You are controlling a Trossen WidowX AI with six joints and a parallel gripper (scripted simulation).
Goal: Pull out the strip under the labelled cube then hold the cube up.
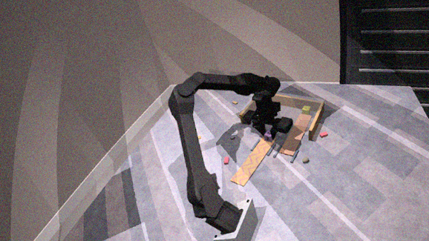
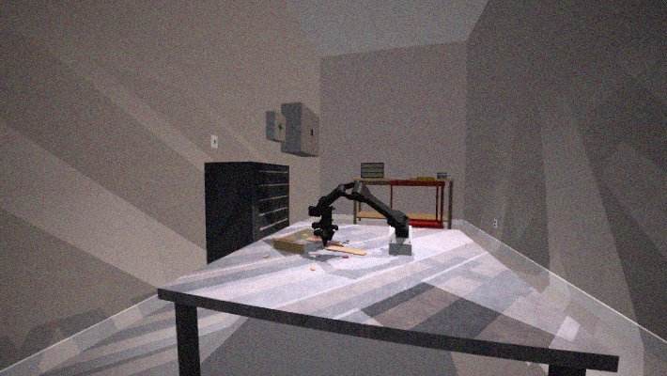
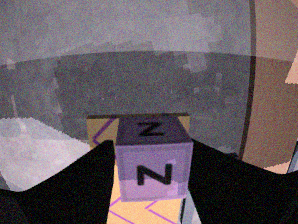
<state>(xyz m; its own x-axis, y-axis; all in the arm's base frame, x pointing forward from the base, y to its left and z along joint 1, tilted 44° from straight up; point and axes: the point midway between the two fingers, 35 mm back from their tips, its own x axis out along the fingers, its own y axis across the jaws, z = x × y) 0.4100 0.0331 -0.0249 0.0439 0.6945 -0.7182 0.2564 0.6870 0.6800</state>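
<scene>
The strip lies 40 mm ahead of my gripper tip, 100 mm to the right of it and 10 mm below it. The rest, counted from my gripper tip: grey disc: 160 mm to the left, 10 mm below; then tan pebble: 100 mm behind, 150 mm to the right, 10 mm below.
</scene>
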